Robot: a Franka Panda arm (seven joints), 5 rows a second.
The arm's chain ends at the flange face. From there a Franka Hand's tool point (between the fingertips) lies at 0.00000 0.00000 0.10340 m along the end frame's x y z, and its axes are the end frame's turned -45 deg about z.
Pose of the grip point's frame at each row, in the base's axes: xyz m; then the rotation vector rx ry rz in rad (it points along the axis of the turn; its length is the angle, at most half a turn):
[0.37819 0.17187 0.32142 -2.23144 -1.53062 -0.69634]
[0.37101 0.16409 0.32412 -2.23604 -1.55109 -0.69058]
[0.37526 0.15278 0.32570 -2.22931 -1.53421 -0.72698]
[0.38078 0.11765 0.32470 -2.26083 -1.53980 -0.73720]
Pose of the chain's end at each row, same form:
[0.35755 0.11636 0.40618 -2.53604 -0.53663 -0.43651]
[0.35034 0.10977 0.40964 -2.54786 -0.55311 -0.43774]
[0.35264 0.09685 0.40968 -2.52962 -0.53934 -0.46630]
[0.35592 0.06403 0.40954 -2.55586 -0.53199 -0.48909]

